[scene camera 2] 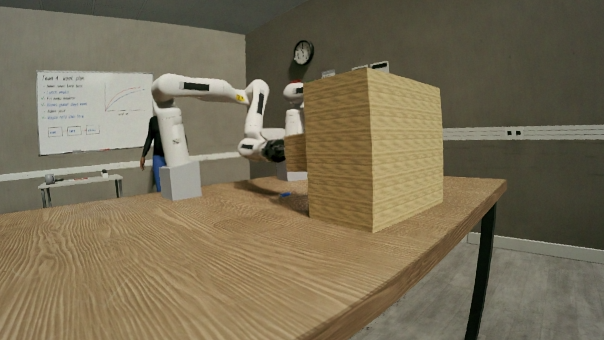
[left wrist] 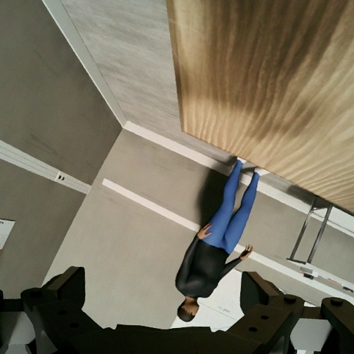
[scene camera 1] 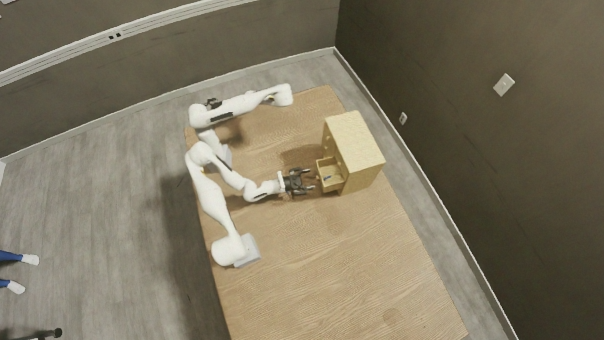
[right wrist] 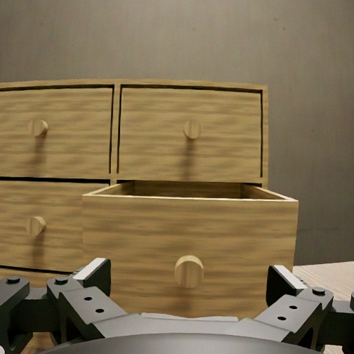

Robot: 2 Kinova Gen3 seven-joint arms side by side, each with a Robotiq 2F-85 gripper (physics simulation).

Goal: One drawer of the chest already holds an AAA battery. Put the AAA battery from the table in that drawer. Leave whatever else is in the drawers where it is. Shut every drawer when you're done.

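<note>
The wooden chest has one open drawer, right column, second row down in the right wrist view. A small blue battery lies inside it. Another small blue item, apparently the table's AAA battery, lies on the table near the chest. My right gripper is open, level with the open drawer's front, its fingers apart either side of the knob and short of it. My left gripper is open and empty, far from the chest.
The top two drawers and the one at left in the second row look shut. The wooden table carries both arm bases. A person stands beyond the table's edge.
</note>
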